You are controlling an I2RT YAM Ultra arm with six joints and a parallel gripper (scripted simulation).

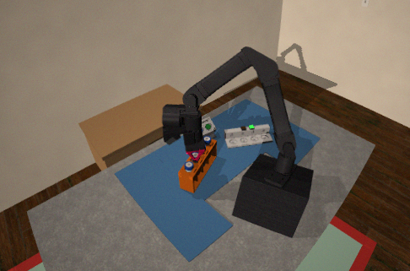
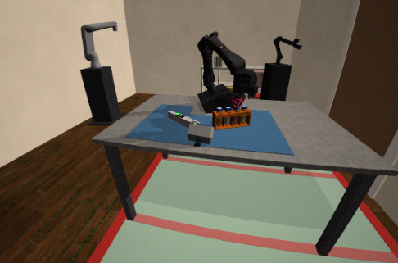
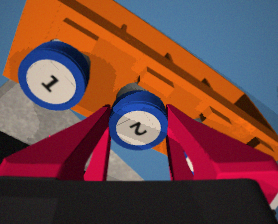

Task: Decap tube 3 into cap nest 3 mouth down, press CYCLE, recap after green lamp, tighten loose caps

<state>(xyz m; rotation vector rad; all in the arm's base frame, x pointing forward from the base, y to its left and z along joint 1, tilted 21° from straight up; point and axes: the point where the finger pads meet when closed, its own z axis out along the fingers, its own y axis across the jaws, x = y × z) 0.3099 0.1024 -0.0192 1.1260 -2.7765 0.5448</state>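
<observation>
Now: the blue cap 5 cm to the right of my hand and 1 cm ahead of it. The rest, counted from my hand: grey key desk (21 cm to the right, 12 cm ahead, 6 cm below); then green ready key (22 cm to the right, 10 cm ahead, 5 cm below); then blue cycle key (18 cm to the right, 11 cm ahead, 5 cm below).
</observation>
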